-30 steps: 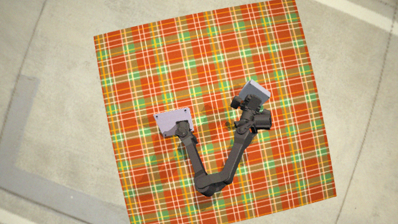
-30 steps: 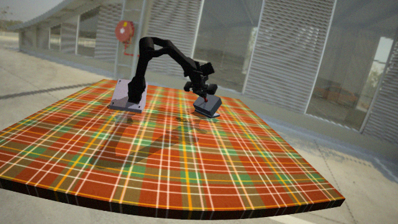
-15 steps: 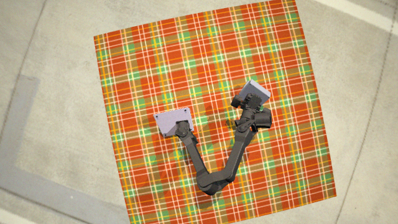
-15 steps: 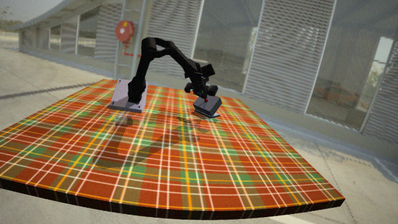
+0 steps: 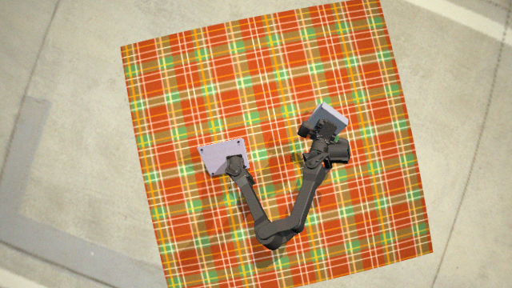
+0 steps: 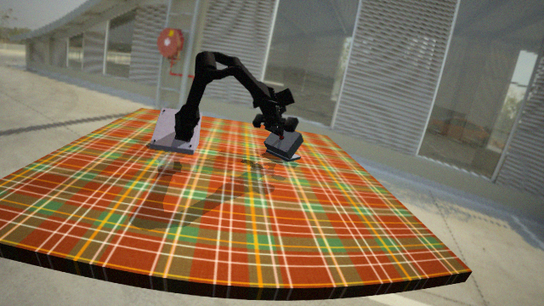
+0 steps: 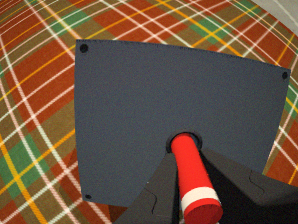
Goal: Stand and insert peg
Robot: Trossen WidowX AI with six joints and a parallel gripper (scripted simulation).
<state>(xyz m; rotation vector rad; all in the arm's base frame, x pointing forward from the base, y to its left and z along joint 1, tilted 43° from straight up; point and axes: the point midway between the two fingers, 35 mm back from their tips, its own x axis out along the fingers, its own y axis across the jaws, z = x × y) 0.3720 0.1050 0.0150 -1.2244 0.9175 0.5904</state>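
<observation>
Now: gripper tip 10 mm past the red peg, 10 mm to the left of it and 10 mm below it. From my gripper tip the other things lie so: grey sloped panel: 20 mm ahead, 20 mm to the left, 30 mm below.
</observation>
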